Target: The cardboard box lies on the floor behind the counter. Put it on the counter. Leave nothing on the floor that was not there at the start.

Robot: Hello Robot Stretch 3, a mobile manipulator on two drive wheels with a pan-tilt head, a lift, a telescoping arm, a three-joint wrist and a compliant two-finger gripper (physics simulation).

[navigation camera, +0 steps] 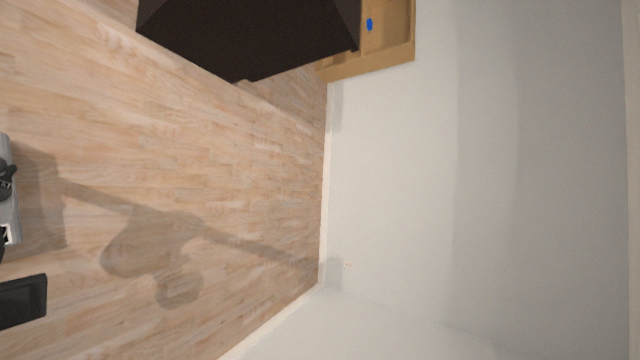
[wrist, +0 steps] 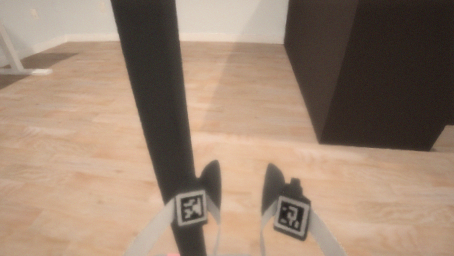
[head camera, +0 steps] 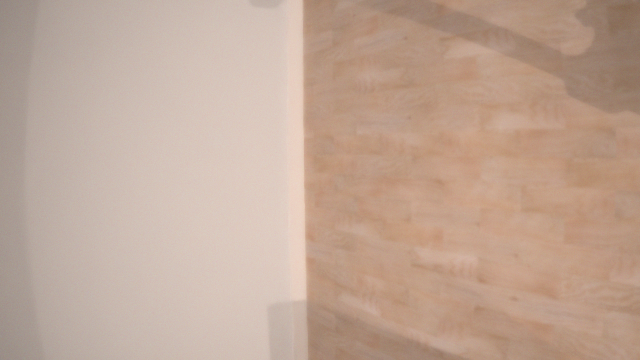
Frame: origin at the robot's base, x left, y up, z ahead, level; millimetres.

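Seen in the pictures: gripper, fingertip midpoint: (wrist: 242, 180).
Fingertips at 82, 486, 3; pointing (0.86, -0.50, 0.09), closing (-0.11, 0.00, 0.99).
A point is followed by its place in that frame, as x, y, z.
The dark counter (navigation camera: 245, 40) {670, 438, 704} (wrist: 390, 75) {684, 345, 607} stands at the top of the navigation view and at the upper right of the wrist view. The cardboard box cannot be made out. A small tan bit (navigation camera: 243, 81) shows at the counter's edge in the navigation view, too small to tell what it is. My gripper (wrist: 242, 180) {82, 486, 3} is open, with bare floor showing between its fingers. It is apart from the counter, to its left in the wrist view. The floor behind the counter is mostly hidden.
A wooden shelf unit (navigation camera: 370, 56) {1162, 664, 2102} with a small blue thing (navigation camera: 369, 24) {1590, 611, 2259} stands against the wall beyond the counter. A dark post (wrist: 155, 85) crosses the wrist view. A white stand foot (wrist: 35, 71) is at its far left. The head view shows wall (head camera: 160, 165) {-264, 763, 2214} and floor (head camera: 450, 190) {-27, 1, 1220}.
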